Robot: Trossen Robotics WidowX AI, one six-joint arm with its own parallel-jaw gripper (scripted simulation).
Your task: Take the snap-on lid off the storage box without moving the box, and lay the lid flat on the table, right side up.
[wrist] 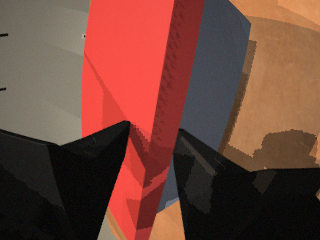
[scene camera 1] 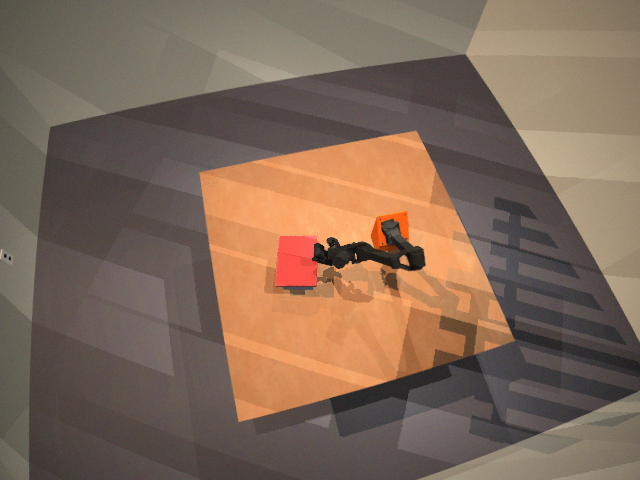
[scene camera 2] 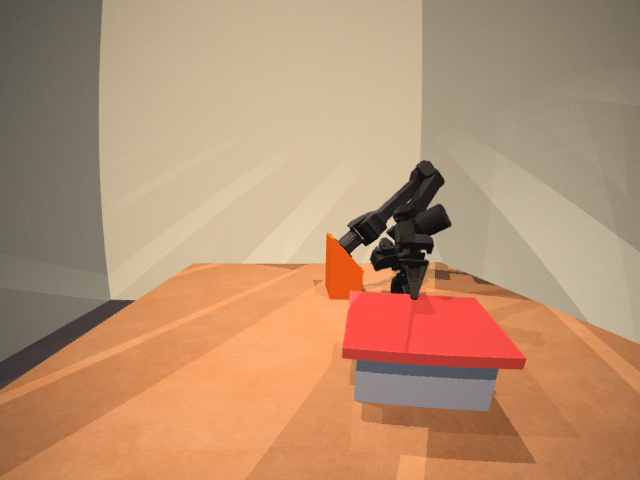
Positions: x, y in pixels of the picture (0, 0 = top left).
Labels:
red lid: wrist 136, 68; scene camera 1; scene camera 2
same spot on red lid: [scene camera 2: 448, 331] = [scene camera 1: 289, 266]

